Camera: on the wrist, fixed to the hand. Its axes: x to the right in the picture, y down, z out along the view.
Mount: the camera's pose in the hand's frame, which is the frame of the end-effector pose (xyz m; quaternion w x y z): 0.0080 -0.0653 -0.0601 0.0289 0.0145 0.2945 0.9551
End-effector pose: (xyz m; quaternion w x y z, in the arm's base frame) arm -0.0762 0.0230 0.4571 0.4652 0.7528 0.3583 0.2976
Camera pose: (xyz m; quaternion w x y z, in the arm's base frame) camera -0.1358 0.0791 0.4218 0.3872 -0.2831 0.5673 -0.6694
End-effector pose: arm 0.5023 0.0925 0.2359 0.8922 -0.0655 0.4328 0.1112
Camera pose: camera 0.4782 0.0177 0.1939 0.2069 -0.3917 -0.3394 -0.8298
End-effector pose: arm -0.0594 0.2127 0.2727 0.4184 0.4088 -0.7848 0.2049
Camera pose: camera 0.0206 0.2108 0.3120 0.0416 -0.7920 -0.2869 0.5373
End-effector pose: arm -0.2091 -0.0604 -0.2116 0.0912 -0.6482 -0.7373 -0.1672
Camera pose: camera -0.2796 -0.0817 -0.1614 0.3889 -0.6724 0.6222 -0.0979
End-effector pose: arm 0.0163 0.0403 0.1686 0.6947 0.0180 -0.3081 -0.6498
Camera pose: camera -0.0151 0.0003 0.0954 0.7311 -0.0923 0.1691 0.6545
